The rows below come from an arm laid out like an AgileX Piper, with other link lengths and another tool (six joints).
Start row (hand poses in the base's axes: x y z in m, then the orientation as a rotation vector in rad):
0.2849, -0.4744, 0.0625, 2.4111, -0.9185, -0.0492
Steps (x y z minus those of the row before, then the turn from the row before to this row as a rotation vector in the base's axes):
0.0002, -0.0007, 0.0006, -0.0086, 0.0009, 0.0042
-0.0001, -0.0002, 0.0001, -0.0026, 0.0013, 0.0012
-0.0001, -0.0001, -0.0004, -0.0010, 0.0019, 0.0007
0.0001, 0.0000, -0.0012, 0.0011, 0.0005, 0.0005
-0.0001, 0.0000, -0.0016, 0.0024, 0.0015, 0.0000
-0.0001, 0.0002, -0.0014, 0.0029, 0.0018, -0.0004
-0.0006, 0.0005, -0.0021, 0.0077, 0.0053, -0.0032
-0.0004, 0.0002, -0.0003, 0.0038, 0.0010, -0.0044
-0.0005, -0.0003, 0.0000, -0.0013, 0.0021, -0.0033
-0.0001, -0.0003, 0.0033, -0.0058, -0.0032, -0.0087
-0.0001, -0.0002, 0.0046, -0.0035, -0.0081, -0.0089
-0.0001, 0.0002, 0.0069, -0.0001, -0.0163, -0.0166
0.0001, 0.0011, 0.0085, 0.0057, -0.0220, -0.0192
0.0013, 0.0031, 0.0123, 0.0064, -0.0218, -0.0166
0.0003, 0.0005, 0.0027, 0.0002, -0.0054, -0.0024
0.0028, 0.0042, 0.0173, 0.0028, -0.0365, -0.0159
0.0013, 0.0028, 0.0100, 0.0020, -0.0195, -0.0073
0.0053, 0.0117, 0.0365, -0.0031, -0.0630, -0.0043
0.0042, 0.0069, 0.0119, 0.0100, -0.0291, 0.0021
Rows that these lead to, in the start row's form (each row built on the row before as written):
0.2851, -0.4751, 0.0631, 2.4048, -0.9114, -0.0447
0.2850, -0.4753, 0.0632, 2.4026, -0.9089, -0.0446
0.2849, -0.4754, 0.0628, 2.4016, -0.9070, -0.0461
0.2850, -0.4754, 0.0616, 2.4027, -0.9064, -0.0470
0.2849, -0.4754, 0.0600, 2.4046, -0.9062, -0.0499
0.2848, -0.4752, 0.0586, 2.4067, -0.9064, -0.0536
0.2842, -0.4747, 0.0565, 2.4111, -0.9092, -0.0648
0.2838, -0.4745, 0.0562, 2.4124, -0.9147, -0.0694
0.2833, -0.4748, 0.0562, 2.4092, -0.9175, -0.0725
0.2832, -0.4751, 0.0595, 2.4008, -0.9285, -0.0692
0.2831, -0.4753, 0.0641, 2.3955, -0.9423, -0.0612
0.2830, -0.4751, 0.0710, 2.3916, -0.9697, -0.0479
0.2831, -0.4740, 0.0795, 2.3928, -1.0040, -0.0316
0.2844, -0.4709, 0.0918, 2.3955, -1.0353, -0.0148
0.2847, -0.4704, 0.0945, 2.3957, -1.0407, -0.0093
0.2875, -0.4662, 0.1118, 2.3984, -1.0771, 0.0275
0.2888, -0.4634, 0.1218, 2.4006, -1.0952, 0.0474
0.2941, -0.4517, 0.1583, 2.4087, -1.1277, 0.1240
0.2983, -0.4448, 0.1702, 2.4243, -1.1414, 0.1549

